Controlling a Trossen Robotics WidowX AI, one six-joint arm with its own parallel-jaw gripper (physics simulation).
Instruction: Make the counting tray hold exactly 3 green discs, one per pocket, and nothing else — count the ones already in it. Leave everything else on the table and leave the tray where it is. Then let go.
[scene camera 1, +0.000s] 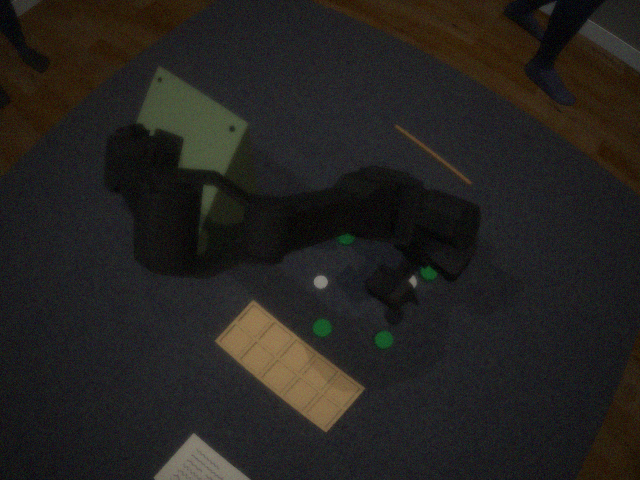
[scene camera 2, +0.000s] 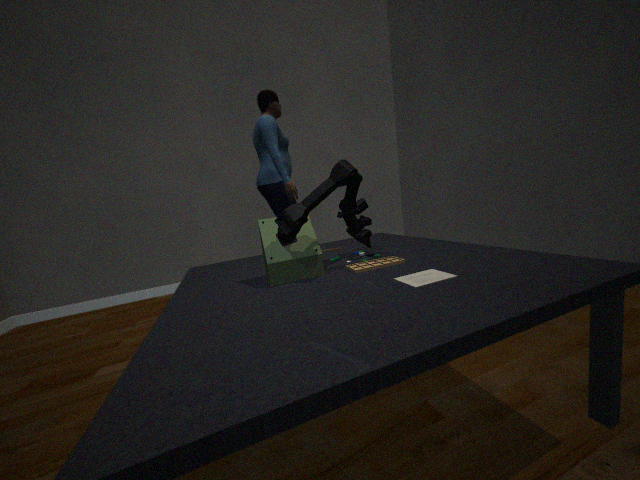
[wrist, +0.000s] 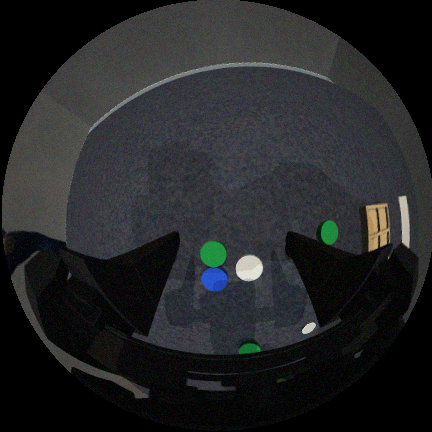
My gripper (wrist: 234, 237) is open, with nothing in its grasp. Also in view: a tan counting tray (scene camera 1: 321, 392). A white paper card (scene camera 1: 194, 451) rests on the table.
The tan counting tray also shows in the wrist view (wrist: 374, 220).
